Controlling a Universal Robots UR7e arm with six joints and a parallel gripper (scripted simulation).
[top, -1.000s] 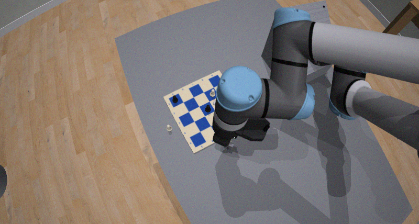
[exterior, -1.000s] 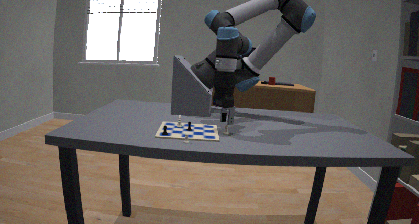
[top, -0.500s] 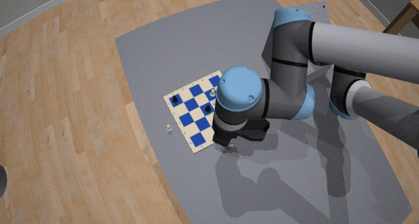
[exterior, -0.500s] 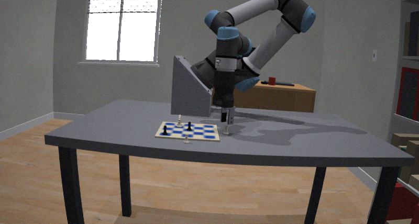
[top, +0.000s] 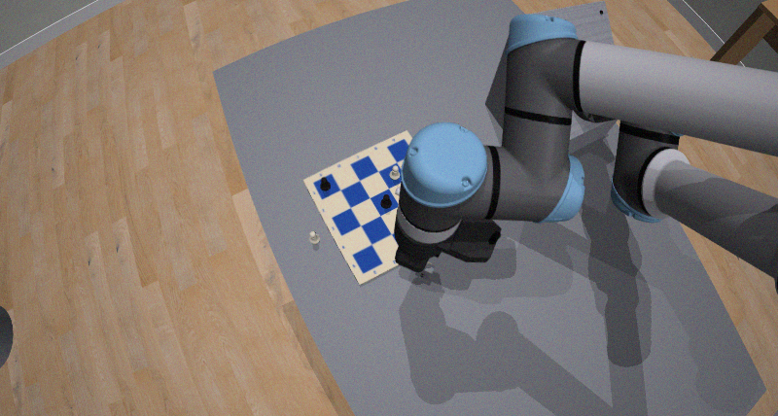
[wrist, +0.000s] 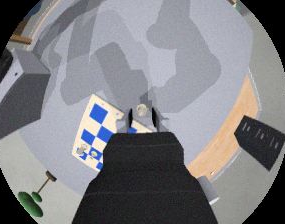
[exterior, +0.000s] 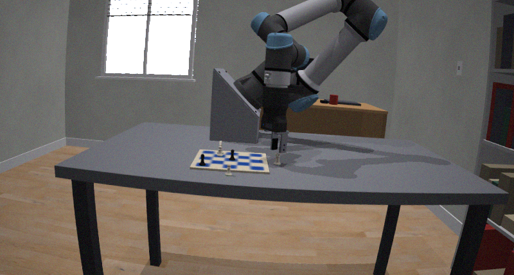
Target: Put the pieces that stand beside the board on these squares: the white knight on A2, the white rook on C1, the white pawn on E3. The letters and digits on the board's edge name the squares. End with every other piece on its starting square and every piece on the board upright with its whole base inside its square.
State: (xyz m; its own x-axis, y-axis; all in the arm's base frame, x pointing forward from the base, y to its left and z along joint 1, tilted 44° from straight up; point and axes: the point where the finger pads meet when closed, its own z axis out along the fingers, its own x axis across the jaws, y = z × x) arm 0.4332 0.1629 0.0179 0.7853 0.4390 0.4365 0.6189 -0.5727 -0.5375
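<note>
Now: hand 40 mm above the white rook. Round my hand: chessboard 10 mm ahead, 140 mm to the right, 60 mm below; white knight 70 mm behind, 180 mm to the right, 40 mm below.
</note>
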